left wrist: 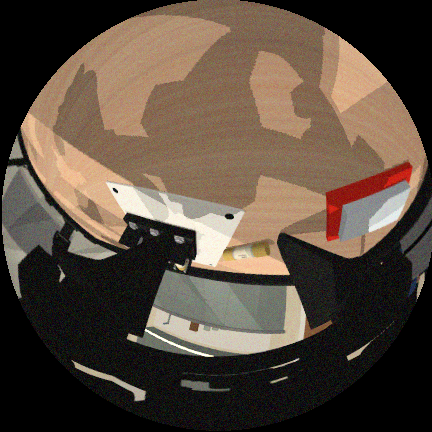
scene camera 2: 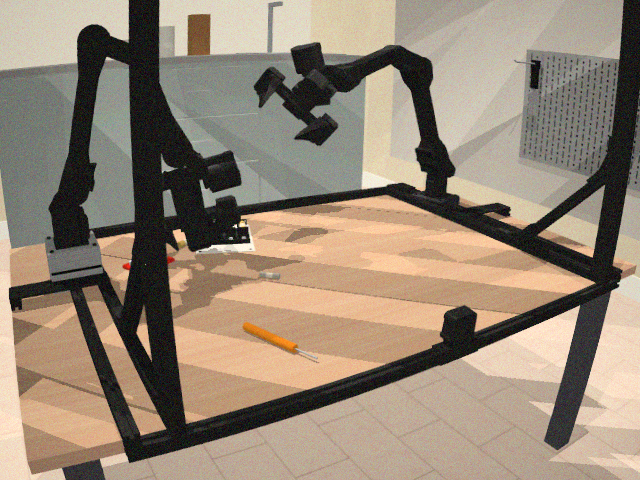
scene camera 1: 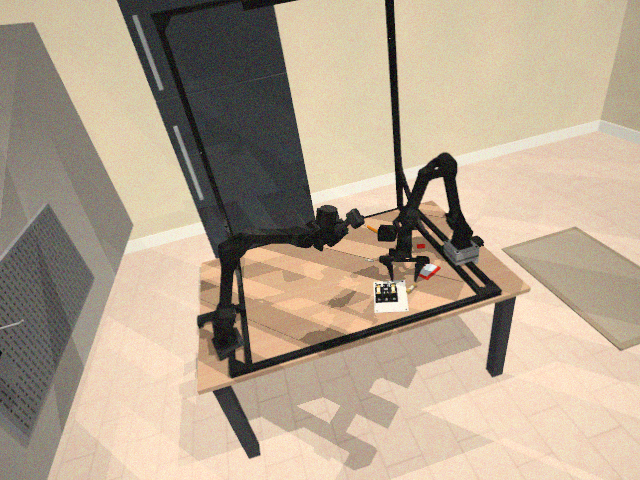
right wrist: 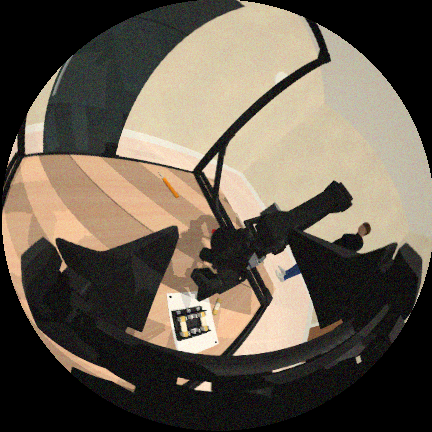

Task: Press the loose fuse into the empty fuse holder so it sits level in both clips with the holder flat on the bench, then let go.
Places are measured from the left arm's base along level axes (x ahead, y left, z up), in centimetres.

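Pixels of known places: left gripper, fingertip midpoint: (left wrist: 227, 237) (scene camera 1: 403, 281) (right wrist: 208, 296); right gripper, fingertip midpoint: (scene camera 2: 277, 121) (right wrist: 234, 232); left arm's base at its link origin: (scene camera 2: 70, 241) (scene camera 1: 461, 244); right arm's base at its link origin: (left wrist: 69, 224) (scene camera 2: 435, 194) (scene camera 1: 227, 341).
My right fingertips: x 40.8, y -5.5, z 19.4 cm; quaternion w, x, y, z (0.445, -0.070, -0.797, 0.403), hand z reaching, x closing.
Ahead of a thing's pixels: the offset from my right fingertips to its top centre. "spot": to the spot under its first point.
The loose fuse {dy +14.0, dx -14.9, dz -25.7 cm} (scene camera 1: 411, 288) (left wrist: 246, 251) (right wrist: 216, 306), pale with brass ends, lies on the bench close beside the white plate {spot: dy +20.5, dx -7.6, dz -26.9 cm} (scene camera 1: 400, 305) (left wrist: 210, 250) (right wrist: 200, 345). The black fuse holder {spot: dy +16.0, dx -4.0, dz -25.3 cm} (scene camera 1: 386, 297) (left wrist: 160, 231) stands on that plate. In the right wrist view, its two outer places carry brass-ended fuses and the middle place looks empty. My left gripper (scene camera 1: 403, 280) (left wrist: 227, 237) is open and empty, low over the bench, one finger near the holder and the other past the loose fuse. My right gripper (scene camera 2: 278, 121) is open and empty, high above the bench.
A red piece with a grey block {dy +6.8, dx -25.5, dz -25.7 cm} (scene camera 1: 429, 270) (left wrist: 375, 210) lies right of the loose fuse. A small red object {dy -8.9, dx -30.1, dz -25.3 cm} (scene camera 1: 420, 245) lies farther back. A greyish cylinder {dy -9.8, dx -6.5, dz -26.1 cm} (scene camera 2: 269, 275) and an orange screwdriver {dy -32.5, dx -16.0, dz -25.8 cm} (scene camera 2: 268, 336) (right wrist: 170, 187) lie on the bench. Black frame rails edge the bench.
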